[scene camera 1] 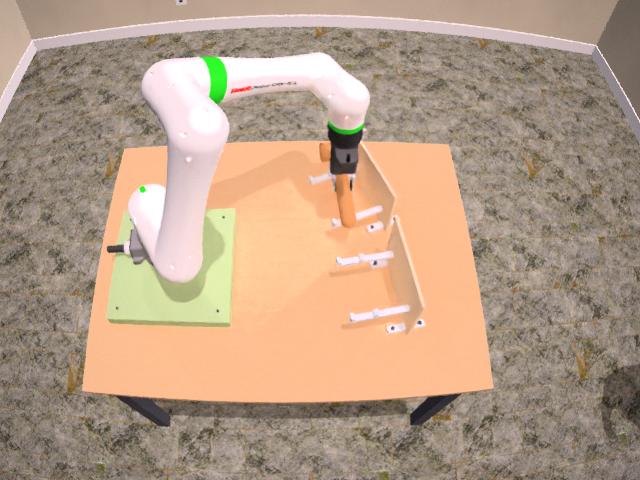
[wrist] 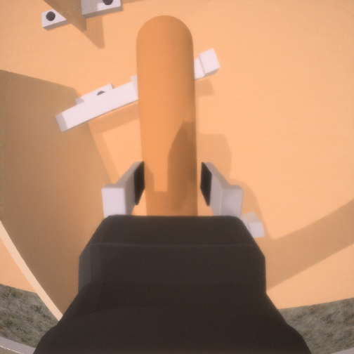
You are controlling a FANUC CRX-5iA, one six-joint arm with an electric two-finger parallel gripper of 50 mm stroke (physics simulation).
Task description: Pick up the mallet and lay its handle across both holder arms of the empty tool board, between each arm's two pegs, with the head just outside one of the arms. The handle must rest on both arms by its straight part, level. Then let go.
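Frame: origin at the arm's base, x back, y right, z up, level; metres.
Seen in the pictures: gripper, between the fingertips: (scene camera 1: 342,188).
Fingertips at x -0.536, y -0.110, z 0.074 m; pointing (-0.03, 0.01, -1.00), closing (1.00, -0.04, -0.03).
Note:
Pixels of each thing's top centre, then the offset from my fingertips to it. "*": a spot on its surface instead.
- orange mallet's handle, a spot on its surface: (scene camera 1: 345,206) * dy +0.069, dx +0.002, dz +0.010 m
- mallet head, centre of its top: (scene camera 1: 336,145) dy -0.152, dx +0.000, dz +0.022 m
The orange mallet's handle (scene camera 1: 345,206) (wrist: 167,110) crosses over the near holder arm (scene camera 1: 369,212) (wrist: 100,106) of the back tool board (scene camera 1: 379,186) (wrist: 40,150), between that arm's two pegs. The far holder arm (scene camera 1: 320,178) is partly hidden by the gripper; its tip (wrist: 254,225) shows in the wrist view. How the handle lies on that arm is hidden. The mallet head (scene camera 1: 325,151) shows beyond the far arm, partly behind the gripper. My gripper (scene camera 1: 343,184) (wrist: 172,174) is open around the handle, with a narrow gap on each side.
A second tool board (scene camera 1: 405,273) stands nearer the front, with two white holder arms (scene camera 1: 348,260) (scene camera 1: 387,312) pointing toward the robot base. The green base plate (scene camera 1: 222,268) is at the left. The back board's panel stands close beside my gripper.

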